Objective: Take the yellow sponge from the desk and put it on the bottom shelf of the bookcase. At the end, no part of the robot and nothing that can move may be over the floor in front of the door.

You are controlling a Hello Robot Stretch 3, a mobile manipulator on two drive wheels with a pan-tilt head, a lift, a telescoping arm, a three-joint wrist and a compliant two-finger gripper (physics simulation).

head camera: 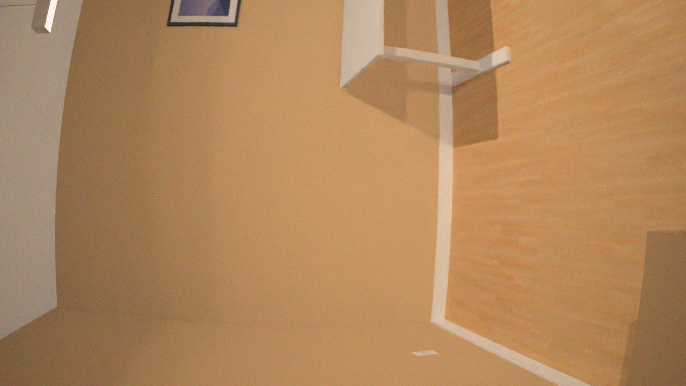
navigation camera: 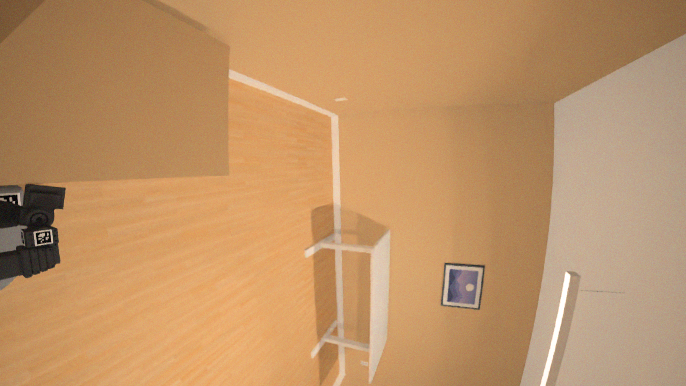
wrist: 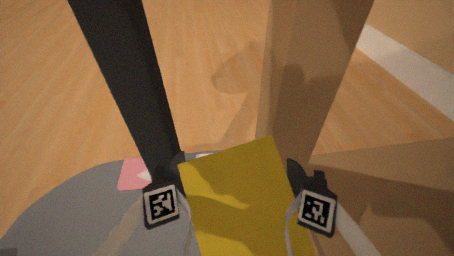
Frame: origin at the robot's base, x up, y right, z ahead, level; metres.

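Seen in the pictures: gripper, between the fingertips: [wrist: 237,172].
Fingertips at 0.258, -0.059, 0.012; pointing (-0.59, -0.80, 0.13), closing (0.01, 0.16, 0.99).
Observation:
A point is followed by its place in that frame, as x, y, z.
The yellow sponge [wrist: 240,205] @[0.286, -0.018, 0.007] is between the two fingers of my gripper [wrist: 237,172] @[0.258, -0.059, 0.012] in the wrist view, above my grey base. My gripper is shut on it. In the navigation camera view, dark parts of my wrist with marker tags show at the left edge; the fingertips cannot be made out there. A white desk or table [head camera: 362,40] @[0.720, 2.344, -0.727] [navigation camera: 380,295] @[0.721, 2.389, -1.187] stands along the wall. A large plain brown block [navigation camera: 150,115] @[0.450, 0.429, 0.255] [head camera: 662,300] @[0.450, 0.683, 0.210] is near me; whether it is the bookcase cannot be told. No shelf opening and no door can be made out.
A brown upright panel [wrist: 310,75] @[0.322, -0.094, 0.072] stands just beyond the sponge, right of centre, with another brown surface [wrist: 390,205] @[0.150, -0.058, 0.204] at lower right. My dark mast [wrist: 125,75] @[0.321, -0.116, -0.067] is at left. White skirting [head camera: 445,200] @[0.046, 2.810, 0.052] [navigation camera: 336,170] @[0.053, 2.806, 0.130] runs along the walls to a corner. A framed picture [navigation camera: 463,286] @[1.592, 2.860, -1.193] hangs above the white table.

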